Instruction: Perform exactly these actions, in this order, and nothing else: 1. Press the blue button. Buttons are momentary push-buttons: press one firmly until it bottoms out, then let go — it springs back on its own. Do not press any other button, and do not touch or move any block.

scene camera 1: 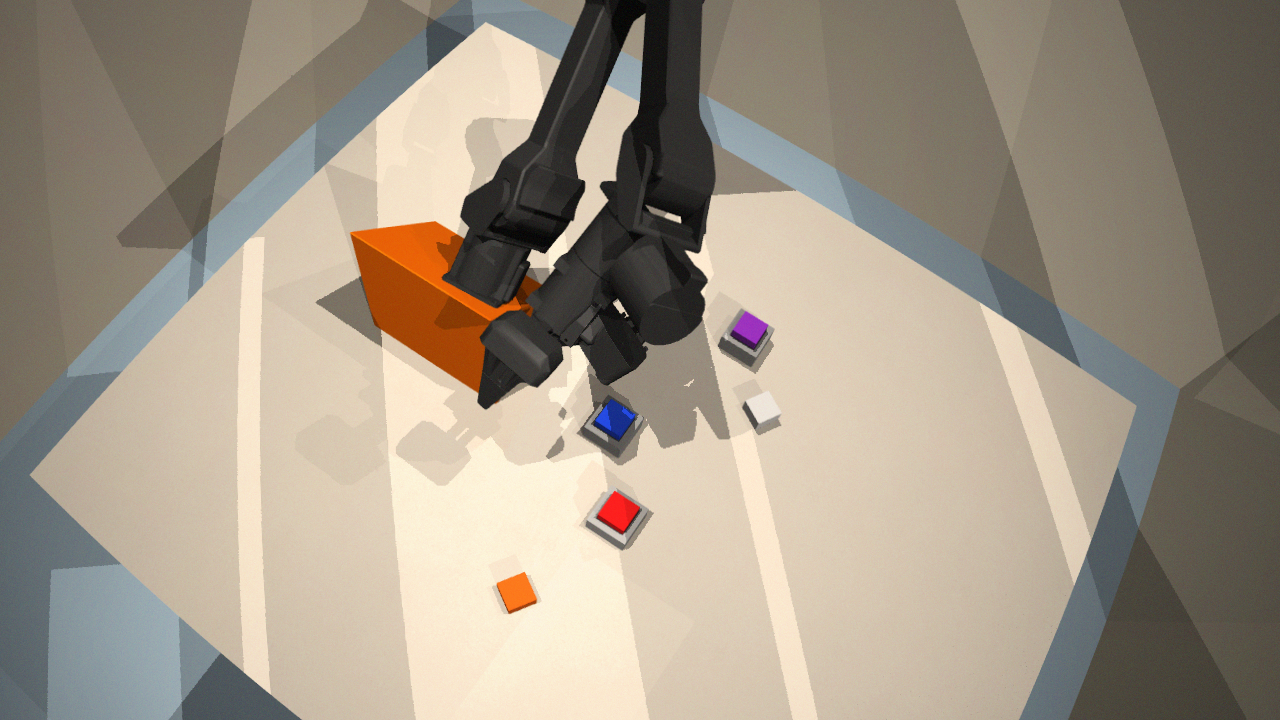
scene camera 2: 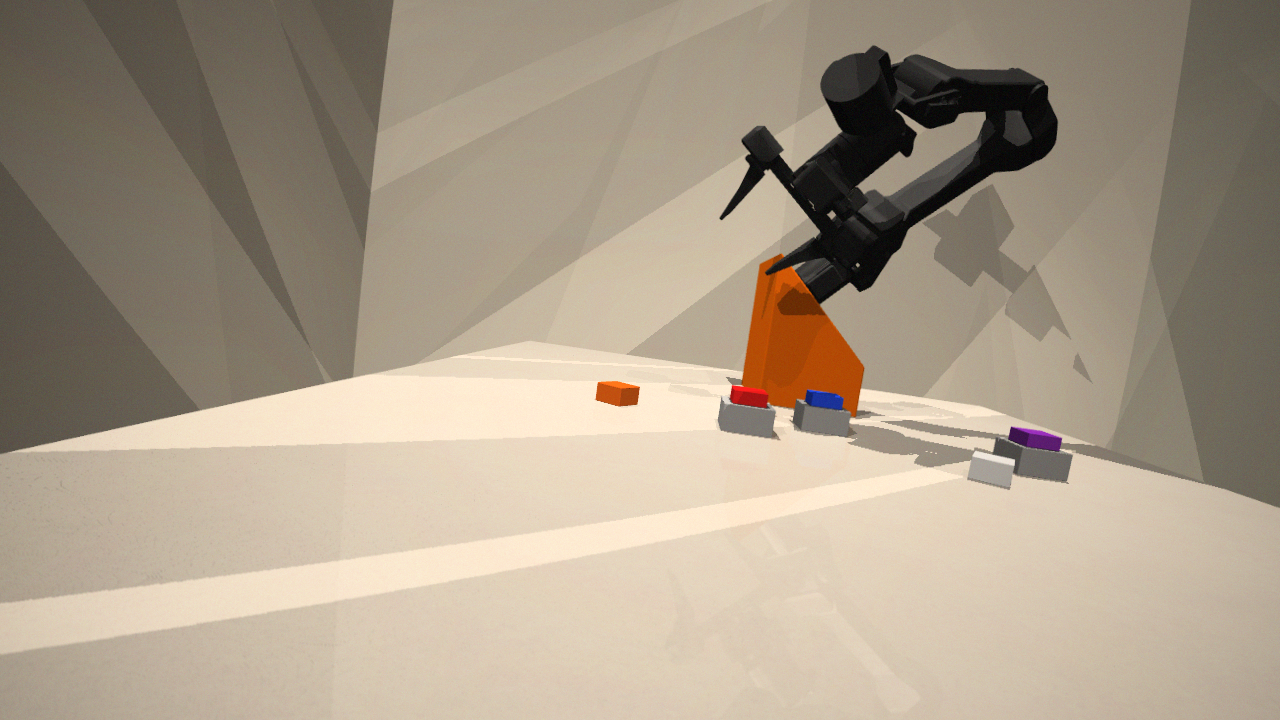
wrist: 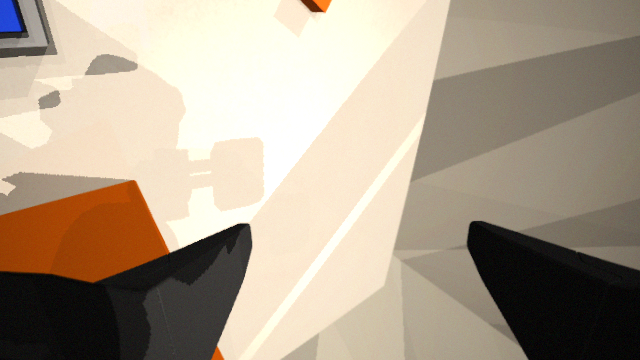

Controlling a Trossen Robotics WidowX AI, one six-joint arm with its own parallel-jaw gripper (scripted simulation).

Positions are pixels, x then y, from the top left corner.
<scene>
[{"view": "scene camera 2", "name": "my gripper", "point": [743, 246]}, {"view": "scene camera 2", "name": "white block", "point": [984, 467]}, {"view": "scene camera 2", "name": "orange block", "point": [616, 393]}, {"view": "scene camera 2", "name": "purple button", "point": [1031, 438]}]
</scene>
